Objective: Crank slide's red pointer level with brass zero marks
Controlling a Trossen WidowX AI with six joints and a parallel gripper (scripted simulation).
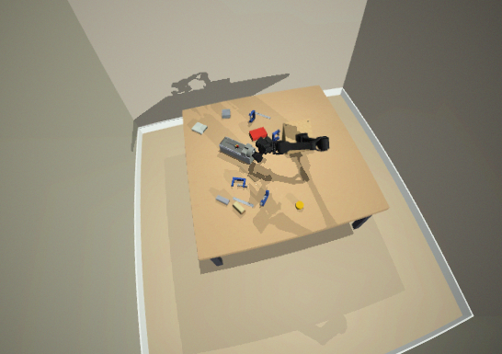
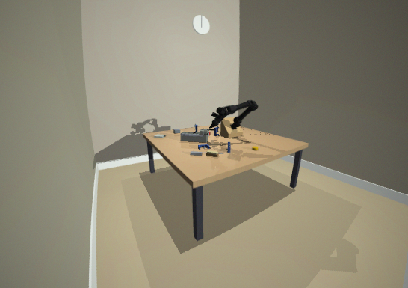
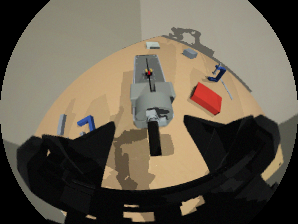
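Now: gripper tip 20 mm past the dark crank handle, 20 mm above it and 10 mm to the right of it. From my gripper tip the other things lie so: red pointer (120 mm to the right, 100 mm ahead, 60 mm below); tan block (320 mm to the left, 190 mm ahead, 130 mm below); yellow disc (400 mm to the left, 190 mm behind, 130 mm below).
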